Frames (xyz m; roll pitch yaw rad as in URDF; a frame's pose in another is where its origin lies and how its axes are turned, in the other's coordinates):
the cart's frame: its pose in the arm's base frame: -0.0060 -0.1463 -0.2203 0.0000 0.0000 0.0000
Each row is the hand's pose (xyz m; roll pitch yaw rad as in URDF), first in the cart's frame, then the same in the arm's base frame.
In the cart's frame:
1: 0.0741 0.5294 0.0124 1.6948 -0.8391 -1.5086
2: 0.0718 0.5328 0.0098 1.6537 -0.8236 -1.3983
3: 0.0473 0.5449 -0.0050 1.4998 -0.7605 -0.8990
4: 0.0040 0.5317 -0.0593 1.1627 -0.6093 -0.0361
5: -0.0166 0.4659 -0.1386 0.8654 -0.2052 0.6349
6: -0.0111 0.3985 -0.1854 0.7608 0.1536 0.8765
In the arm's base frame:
1: 0.0681 0.3831 -0.2079 1.6948 -0.8391 -1.5086
2: 0.0658 0.3865 -0.2105 1.6537 -0.8236 -1.3983
3: 0.0413 0.3986 -0.2253 1.4998 -0.7605 -0.8990
4: -0.0020 0.3854 -0.2796 1.1627 -0.6093 -0.0361
5: -0.0226 0.3196 -0.3589 0.8654 -0.2052 0.6349
6: -0.0171 0.2522 -0.4057 0.7608 0.1536 0.8765

